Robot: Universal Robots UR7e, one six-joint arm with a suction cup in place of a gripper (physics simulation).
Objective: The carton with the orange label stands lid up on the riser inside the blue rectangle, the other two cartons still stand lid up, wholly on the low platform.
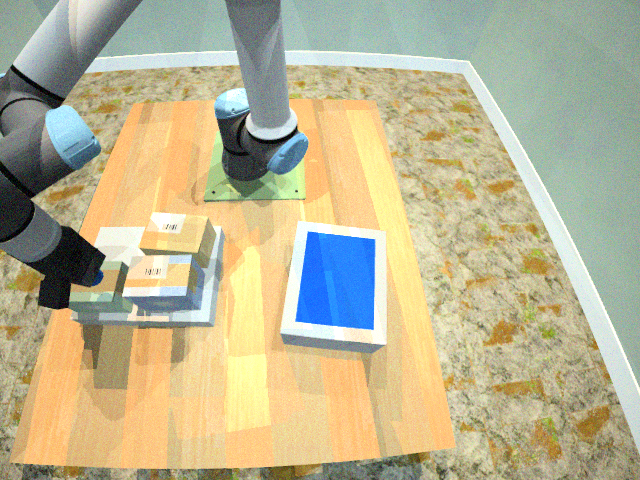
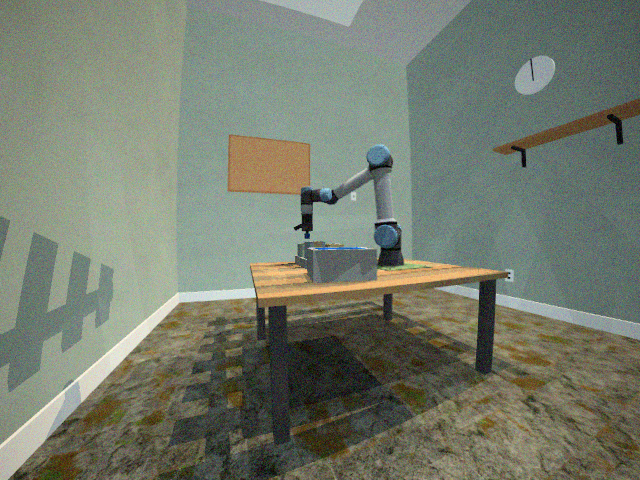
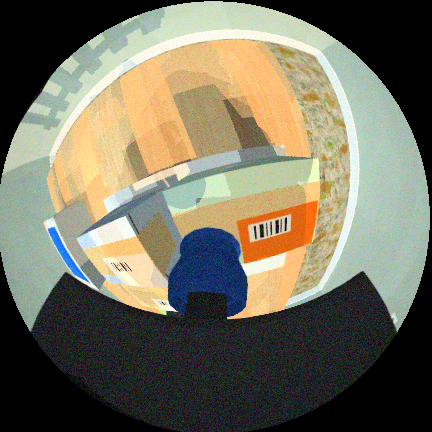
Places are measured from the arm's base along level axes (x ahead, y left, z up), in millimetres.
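Pixels of known places: hand, its tool point: (image 2: 307, 238) (image 3: 209, 253); arm's base, origin of its link: (image 1: 247, 162) (image 2: 390, 264).
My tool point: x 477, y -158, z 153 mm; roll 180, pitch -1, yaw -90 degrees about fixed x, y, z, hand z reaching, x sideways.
Ahead of a thing's pixels: the offset from my tool point to its top centre. "pt": to the spot under its first point. Level surfaces: height alone.
The carton with the orange label @[dx +1, dy -38, dz -31 mm] (image 3: 278, 235) (image 1: 109, 283) stands lid up at the left end of the low platform @[pt dx -6, dy +204, dz -113 mm] (image 1: 209, 310), at the table's left edge. My suction cup (image 3: 207, 270) (image 1: 96, 277) (image 2: 307, 234) hangs right over this carton's lid, beside the label, and holds nothing. I cannot tell if it touches the lid. Two other cartons stand lid up on the platform, one at the back @[pt dx -139, dy +111, dz -32 mm] (image 1: 177, 233) and one in front @[pt dx -22, dy +129, dz -15 mm] (image 1: 161, 281) (image 3: 116, 257). The riser @[dx -100, dy +468, dz -40 mm] (image 1: 291, 286) (image 2: 342, 264) with the blue rectangle @[dx -100, dy +468, dz -40 mm] (image 1: 337, 281) stands to the right and is bare.
The arm's base (image 1: 247, 157) sits on a green plate (image 1: 218, 190) at the back of the wooden table @[dz -161 mm] (image 1: 247, 405). The upper arm reaches over the table's back left. Floor lies beyond the table's right edge.
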